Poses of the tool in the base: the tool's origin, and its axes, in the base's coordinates. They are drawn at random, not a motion.
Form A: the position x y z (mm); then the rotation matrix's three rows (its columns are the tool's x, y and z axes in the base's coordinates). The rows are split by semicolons.
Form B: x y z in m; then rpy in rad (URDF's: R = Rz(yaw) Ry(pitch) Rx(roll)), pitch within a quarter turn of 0, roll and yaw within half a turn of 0. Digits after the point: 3 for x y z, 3 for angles.
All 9 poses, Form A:
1: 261, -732, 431; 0.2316, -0.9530, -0.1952; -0.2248, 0.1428, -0.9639; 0.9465, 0.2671, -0.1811
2: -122, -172, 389; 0.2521, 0.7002, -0.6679; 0.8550, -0.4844, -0.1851; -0.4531, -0.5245, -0.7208
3: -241, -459, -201; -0.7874, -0.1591, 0.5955; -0.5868, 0.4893, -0.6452; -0.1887, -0.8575, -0.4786
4: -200, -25, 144; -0.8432, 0.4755, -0.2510; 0.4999, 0.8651, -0.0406; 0.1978, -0.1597, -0.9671
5: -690, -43, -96; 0.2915, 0.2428, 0.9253; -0.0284, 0.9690, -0.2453; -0.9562, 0.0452, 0.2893
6: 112, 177, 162; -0.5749, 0.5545, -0.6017; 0.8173, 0.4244, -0.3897; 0.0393, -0.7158, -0.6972
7: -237, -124, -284; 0.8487, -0.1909, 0.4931; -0.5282, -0.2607, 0.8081; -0.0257, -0.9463, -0.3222
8: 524, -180, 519; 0.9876, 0.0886, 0.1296; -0.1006, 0.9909, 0.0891; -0.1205, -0.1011, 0.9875
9: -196, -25, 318; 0.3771, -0.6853, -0.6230; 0.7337, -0.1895, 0.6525; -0.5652, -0.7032, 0.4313
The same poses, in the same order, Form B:
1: 0.261, -0.732, 0.431, 2.167, -1.242, -0.770
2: -0.122, -0.172, 0.389, -2.513, 0.470, 1.284
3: -0.241, -0.459, -0.201, -2.080, 0.190, -2.501
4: -0.200, -0.025, 0.144, -2.978, -0.199, 2.606
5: -0.690, -0.043, -0.096, 0.155, 1.274, -0.097
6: 0.112, 0.177, 0.162, -2.343, -0.039, 2.184
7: -0.237, -0.124, -0.284, -1.899, 0.026, -0.557
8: 0.524, -0.180, 0.519, -0.102, 0.121, -0.102
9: -0.196, -0.025, 0.318, -1.021, 0.601, 1.096
